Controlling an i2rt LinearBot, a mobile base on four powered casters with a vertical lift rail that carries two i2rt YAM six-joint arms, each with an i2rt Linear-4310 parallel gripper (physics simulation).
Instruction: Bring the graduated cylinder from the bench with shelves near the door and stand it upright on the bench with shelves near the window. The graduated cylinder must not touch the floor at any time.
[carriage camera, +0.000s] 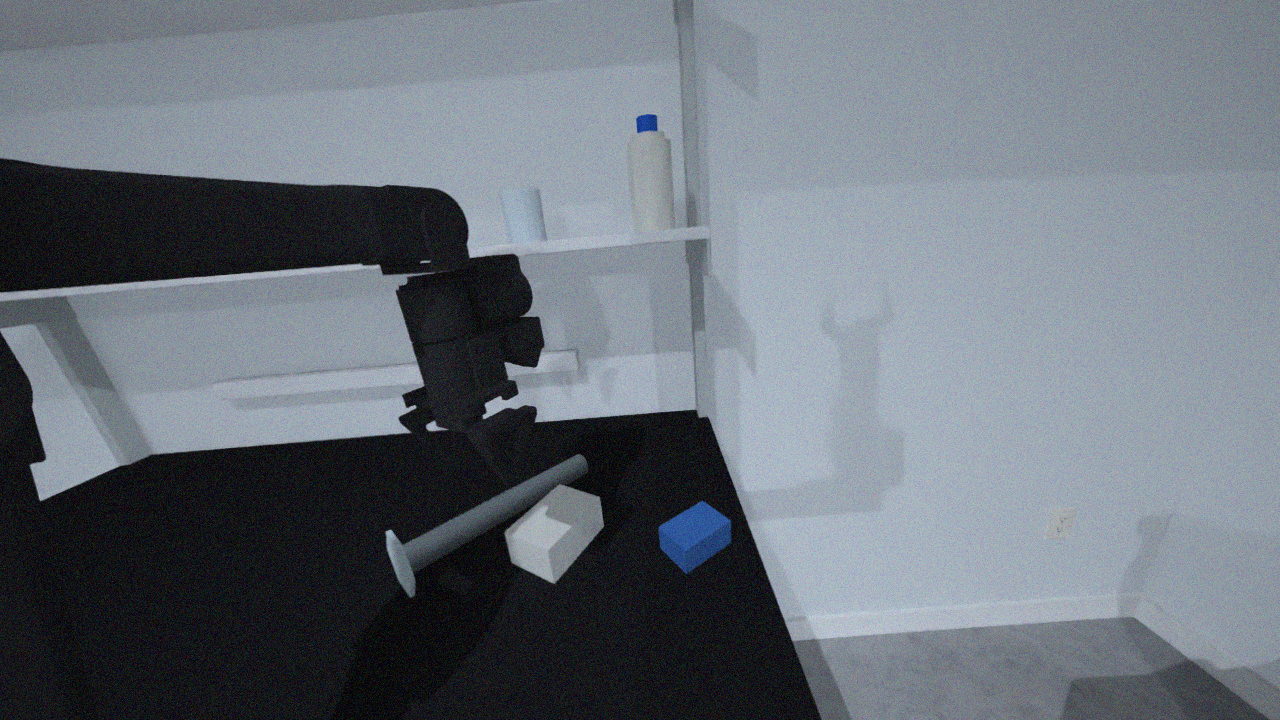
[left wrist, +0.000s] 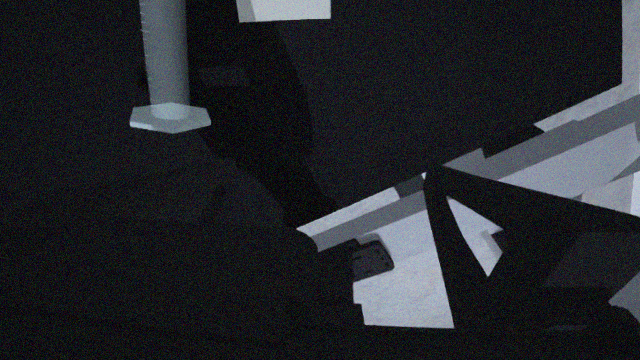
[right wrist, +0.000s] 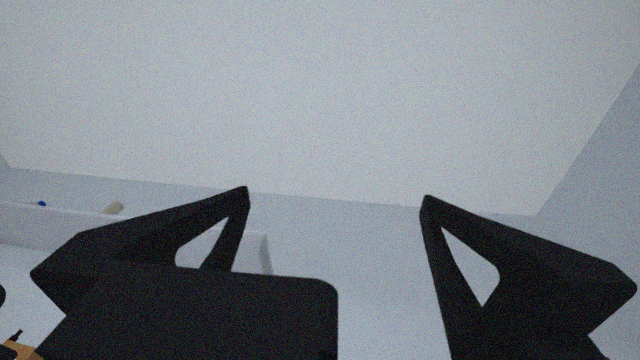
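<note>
The grey graduated cylinder (carriage camera: 487, 523) (left wrist: 167, 55) lies on its side on a black bench top (carriage camera: 223, 537). Its pale base is toward the lower left in the carriage view, and its far end points to the upper right. In the left wrist view it stands at the upper left, cut off by the top edge. My left gripper (carriage camera: 481, 472) (left wrist: 329, 171) is open and empty above the bench, apart from the cylinder; one finger is hard to see against the dark bench. My right gripper (right wrist: 334, 200) is open and empty, facing wall and ceiling.
A white block (carriage camera: 554, 537) (left wrist: 290, 9) lies close beside the cylinder, and a blue block (carriage camera: 696, 535) lies near the bench's right edge. A shelf (carriage camera: 617, 240) behind holds a blue-capped bottle (carriage camera: 650, 179) and a pale beaker (carriage camera: 525, 214). A wall (carriage camera: 984, 358) stands at the right.
</note>
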